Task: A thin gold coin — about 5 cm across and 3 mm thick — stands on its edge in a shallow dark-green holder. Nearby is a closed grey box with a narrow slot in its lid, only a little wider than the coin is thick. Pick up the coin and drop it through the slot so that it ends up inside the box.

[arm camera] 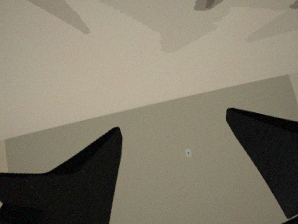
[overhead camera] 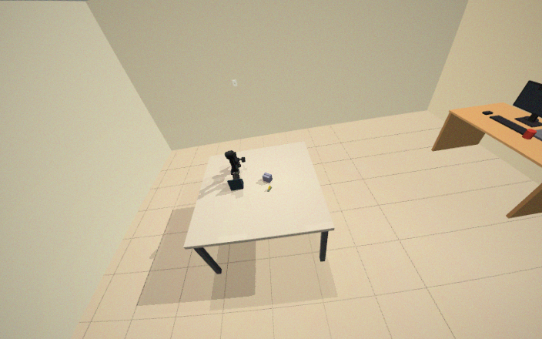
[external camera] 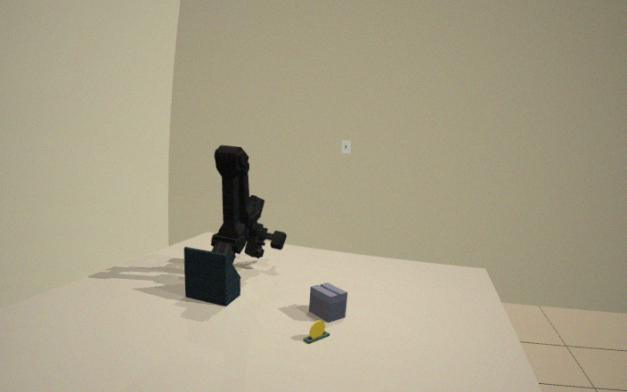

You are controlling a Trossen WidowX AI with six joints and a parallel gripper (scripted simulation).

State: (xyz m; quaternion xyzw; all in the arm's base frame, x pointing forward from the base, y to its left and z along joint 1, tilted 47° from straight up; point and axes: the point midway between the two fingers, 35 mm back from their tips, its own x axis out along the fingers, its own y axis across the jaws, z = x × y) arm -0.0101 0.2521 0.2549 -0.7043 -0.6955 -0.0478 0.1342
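The thin gold coin lies 50 cm to the right of my gripper tip, 35 cm ahead of it and 5 cm below it.
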